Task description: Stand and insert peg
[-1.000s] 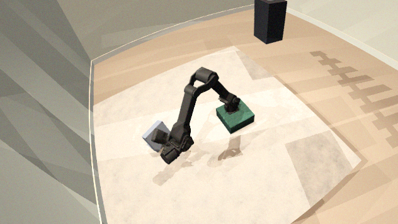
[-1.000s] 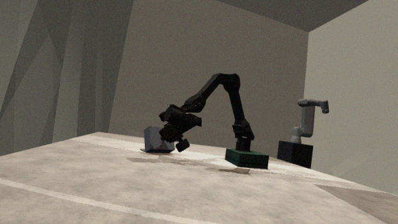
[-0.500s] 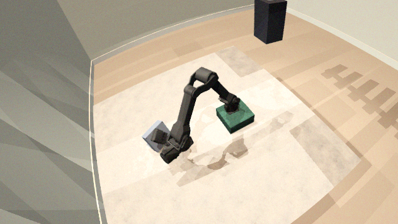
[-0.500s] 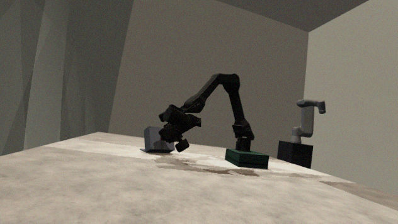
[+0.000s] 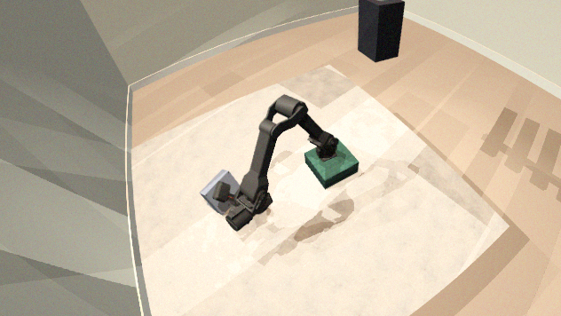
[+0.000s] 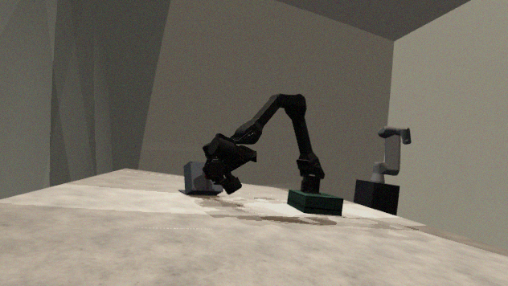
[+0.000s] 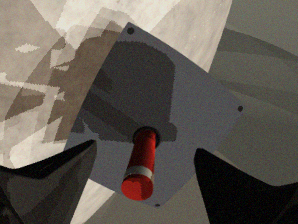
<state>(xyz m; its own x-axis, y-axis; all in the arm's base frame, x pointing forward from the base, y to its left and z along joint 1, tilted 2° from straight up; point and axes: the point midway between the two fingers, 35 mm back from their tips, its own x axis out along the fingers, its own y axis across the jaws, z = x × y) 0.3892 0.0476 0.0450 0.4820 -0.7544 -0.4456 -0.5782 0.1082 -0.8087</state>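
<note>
The red peg lies 10 mm behind my gripper tip and 10 mm to the left of it. Round my gripper tip: grey sloped panel (20 mm ahead, 30 mm to the right, 20 mm below).
</note>
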